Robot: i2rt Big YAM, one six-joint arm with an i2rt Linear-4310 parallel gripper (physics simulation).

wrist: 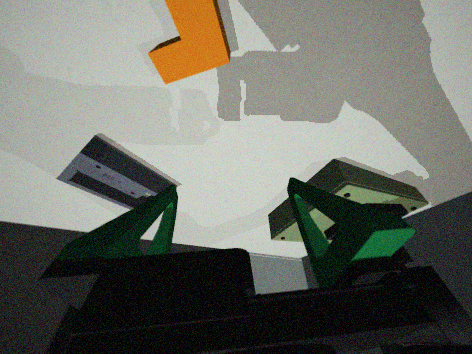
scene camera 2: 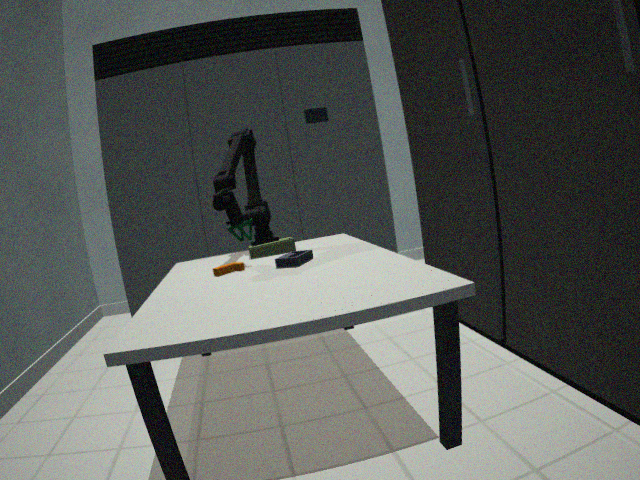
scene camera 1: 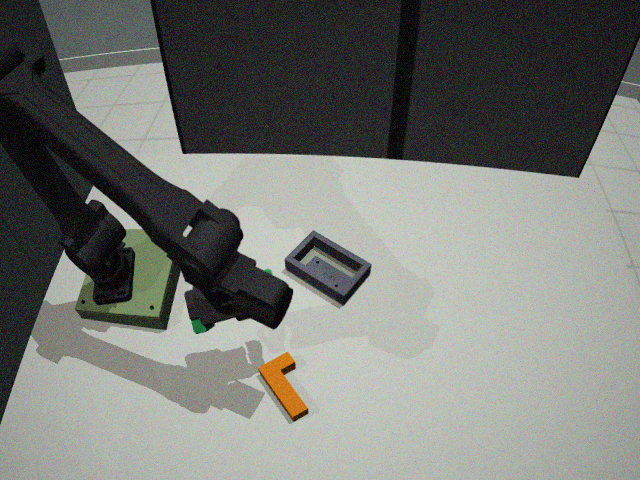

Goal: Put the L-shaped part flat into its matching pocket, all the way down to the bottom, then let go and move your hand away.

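Where they show: gripper, fingertip midpoint: (wrist: pixel 233 186) (scene camera 2: pixel 246 240) (scene camera 1: pixel 240 314); arm's base, origin of the base link: (scene camera 2: pixel 265 242) (scene camera 1: pixel 115 277).
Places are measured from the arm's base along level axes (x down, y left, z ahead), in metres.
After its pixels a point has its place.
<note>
The orange L-shaped part (scene camera 1: pixel 283 390) @[x 0.016, y -0.260, z 0.318 m] (scene camera 2: pixel 228 268) @[x 0.028, y -0.249, z 0.331 m] (wrist: pixel 200 45) @[x 0.016, y -0.219, z 0.303 m] lies flat on the table, apart from the pocket; its far end is cut off at the top of the wrist view. The pocket is in a dark blue-grey tray (scene camera 1: pixel 356 285) @[x 0.021, y -0.064, z 0.477 m] (scene camera 2: pixel 286 262) @[x 0.026, y -0.059, z 0.481 m] (wrist: pixel 127 162) @[x 0.033, y -0.055, z 0.413 m], which stands on the table with its opening facing up and nothing in it. My gripper (scene camera 1: pixel 233 298) @[x -0.058, y -0.144, z 0.265 m] (scene camera 2: pixel 241 229) @[x -0.058, y -0.144, z 0.265 m] (wrist: pixel 233 186) @[x -0.058, y -0.144, z 0.265 m] is open and empty, raised above the table between the green base block and the tray, clear of the part. Its green fingers are mostly hidden by the hand in scene camera 1.
The green base block (scene camera 1: pixel 124 311) @[x 0.000, y -0.082, z 0.028 m] (scene camera 2: pixel 271 248) @[x 0.014, y -0.008, z 0.124 m] (wrist: pixel 370 179) @[x 0.023, y -0.090, z 0.040 m] carries the arm at the rear of the white table (scene camera 2: pixel 289 304) @[x 0.046, y -0.216, z 0.963 m]. A tall dark cabinet (scene camera 1: pixel 289 77) (scene camera 2: pixel 558 155) stands beyond the table's edge on the tray's side. Arm shadows fall near the part.
</note>
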